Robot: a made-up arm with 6 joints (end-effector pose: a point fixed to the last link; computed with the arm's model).
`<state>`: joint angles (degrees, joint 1 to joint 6).
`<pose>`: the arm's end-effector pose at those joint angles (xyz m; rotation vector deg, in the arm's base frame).
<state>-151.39 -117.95 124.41 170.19 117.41 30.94</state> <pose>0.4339 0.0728 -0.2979 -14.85 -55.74 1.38</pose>
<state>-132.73 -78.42 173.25 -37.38 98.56 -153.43</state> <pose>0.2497 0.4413 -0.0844 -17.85 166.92 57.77</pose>
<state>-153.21 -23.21 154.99 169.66 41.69 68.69</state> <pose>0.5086 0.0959 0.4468 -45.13 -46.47 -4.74</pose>
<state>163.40 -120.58 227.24 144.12 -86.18 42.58</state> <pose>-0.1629 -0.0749 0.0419 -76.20 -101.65 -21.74</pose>
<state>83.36 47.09 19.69 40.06 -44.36 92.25</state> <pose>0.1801 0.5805 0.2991 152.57 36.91 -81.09</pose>
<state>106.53 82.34 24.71 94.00 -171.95 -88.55</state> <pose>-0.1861 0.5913 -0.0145 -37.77 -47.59 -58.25</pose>
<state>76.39 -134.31 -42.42 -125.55 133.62 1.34</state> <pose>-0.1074 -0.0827 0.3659 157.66 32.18 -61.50</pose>
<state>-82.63 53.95 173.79 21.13 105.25 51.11</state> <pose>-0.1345 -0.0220 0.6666 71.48 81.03 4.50</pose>
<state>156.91 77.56 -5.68 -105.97 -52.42 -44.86</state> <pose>-0.1946 0.0393 -0.1411 -38.82 126.91 -23.93</pose>
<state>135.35 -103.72 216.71 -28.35 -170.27 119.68</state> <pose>0.1179 0.0641 -0.1767 18.70 -42.33 -37.89</pose>
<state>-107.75 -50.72 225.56 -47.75 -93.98 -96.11</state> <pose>-0.0036 0.3109 -0.0131 -87.10 -18.83 19.71</pose>
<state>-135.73 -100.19 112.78 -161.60 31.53 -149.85</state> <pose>0.5516 0.3442 -0.0315 121.12 62.95 23.01</pose>
